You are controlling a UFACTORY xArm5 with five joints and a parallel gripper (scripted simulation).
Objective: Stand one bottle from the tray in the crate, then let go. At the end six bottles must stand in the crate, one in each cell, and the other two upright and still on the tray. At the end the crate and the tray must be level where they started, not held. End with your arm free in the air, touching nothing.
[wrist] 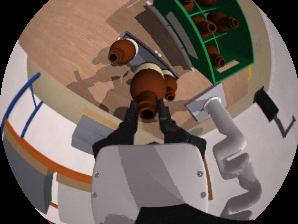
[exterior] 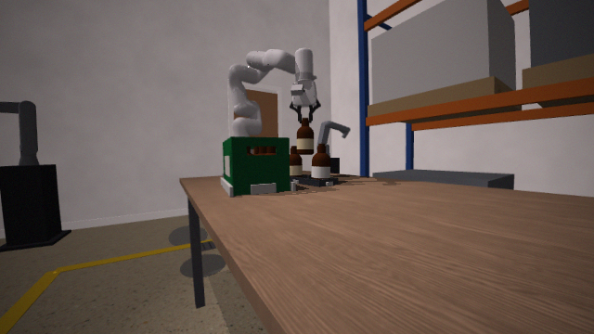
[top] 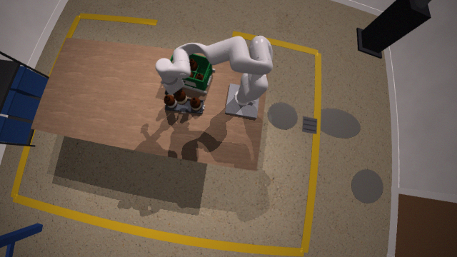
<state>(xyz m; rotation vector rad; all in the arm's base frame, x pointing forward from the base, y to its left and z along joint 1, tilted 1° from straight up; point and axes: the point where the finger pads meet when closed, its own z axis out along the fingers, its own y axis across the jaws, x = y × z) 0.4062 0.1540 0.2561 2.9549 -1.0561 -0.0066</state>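
Now: the bottle 8 cm below my hand. Also, from my hand: tray: 26 cm below; then green crate: 24 cm to the right, 19 cm below, 1 cm ahead.
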